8 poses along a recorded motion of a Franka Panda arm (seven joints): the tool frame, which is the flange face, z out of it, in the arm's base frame.
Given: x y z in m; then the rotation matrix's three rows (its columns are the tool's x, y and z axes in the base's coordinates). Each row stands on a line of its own.
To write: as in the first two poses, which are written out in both.
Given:
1:
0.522, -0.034, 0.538
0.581, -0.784, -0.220
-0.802, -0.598, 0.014
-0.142, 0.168, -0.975
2:
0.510, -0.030, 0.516
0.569, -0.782, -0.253
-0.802, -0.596, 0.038
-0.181, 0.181, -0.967
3:
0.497, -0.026, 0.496
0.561, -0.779, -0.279
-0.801, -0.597, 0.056
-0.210, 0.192, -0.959
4:
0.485, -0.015, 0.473
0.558, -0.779, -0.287
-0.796, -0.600, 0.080
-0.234, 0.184, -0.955
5:
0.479, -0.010, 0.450
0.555, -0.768, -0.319
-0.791, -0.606, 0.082
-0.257, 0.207, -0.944
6:
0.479, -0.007, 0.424
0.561, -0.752, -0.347
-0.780, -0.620, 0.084
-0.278, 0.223, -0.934
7:
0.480, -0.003, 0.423
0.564, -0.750, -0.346
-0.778, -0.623, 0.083
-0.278, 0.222, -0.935
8:
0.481, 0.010, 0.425
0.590, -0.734, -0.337
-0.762, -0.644, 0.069
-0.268, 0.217, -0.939
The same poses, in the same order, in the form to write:
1: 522, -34, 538, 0.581, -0.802, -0.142, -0.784, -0.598, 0.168
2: 510, -30, 516, 0.569, -0.802, -0.181, -0.782, -0.596, 0.181
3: 497, -26, 496, 0.561, -0.801, -0.210, -0.779, -0.597, 0.192
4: 485, -15, 473, 0.558, -0.796, -0.234, -0.779, -0.600, 0.184
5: 479, -10, 450, 0.555, -0.791, -0.257, -0.768, -0.606, 0.207
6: 479, -7, 424, 0.561, -0.780, -0.278, -0.752, -0.620, 0.223
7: 480, -3, 423, 0.564, -0.778, -0.278, -0.750, -0.623, 0.222
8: 481, 10, 425, 0.590, -0.762, -0.268, -0.734, -0.644, 0.217
